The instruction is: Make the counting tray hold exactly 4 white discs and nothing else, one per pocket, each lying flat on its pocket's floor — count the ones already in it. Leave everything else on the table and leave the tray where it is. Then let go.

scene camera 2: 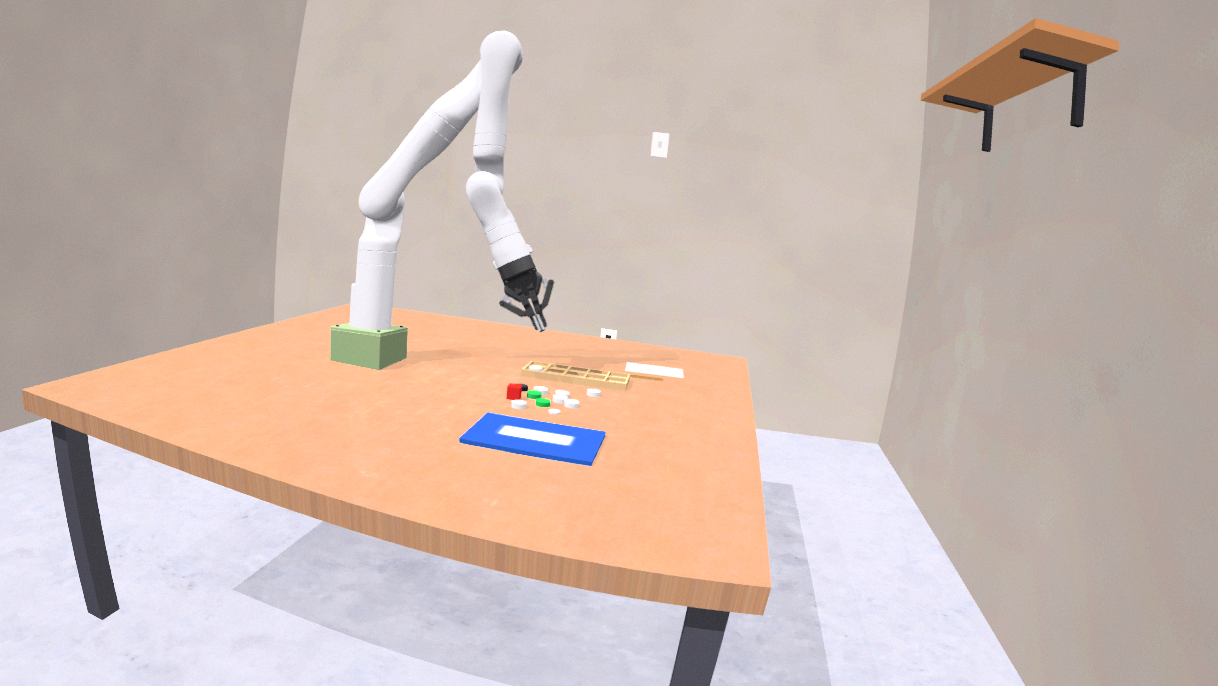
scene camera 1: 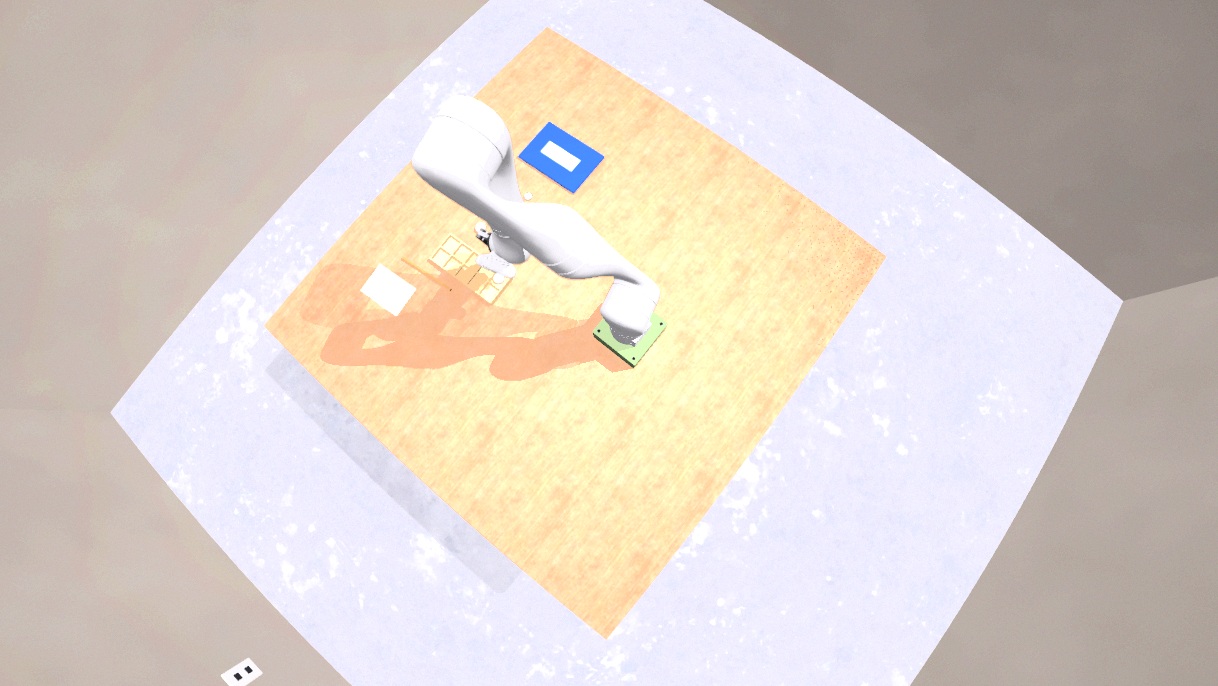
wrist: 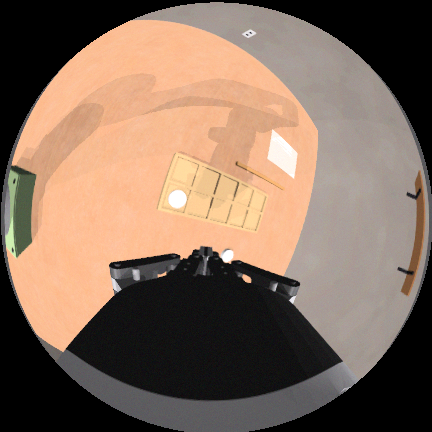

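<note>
The wooden counting tray lies flat on the table, with two rows of pockets. One white disc lies in a corner pocket; the other pockets in view are empty. Several loose white discs lie on the table in front of the tray, with green discs and a red block. My gripper is shut with nothing between its fingers and hangs well above the table near the tray. One loose white disc shows just beside the fingertips, on the table below.
A blue mat with a white rectangle lies nearer the table's front. A white card and a thin stick lie beyond the tray. The arm's green base stands to the side.
</note>
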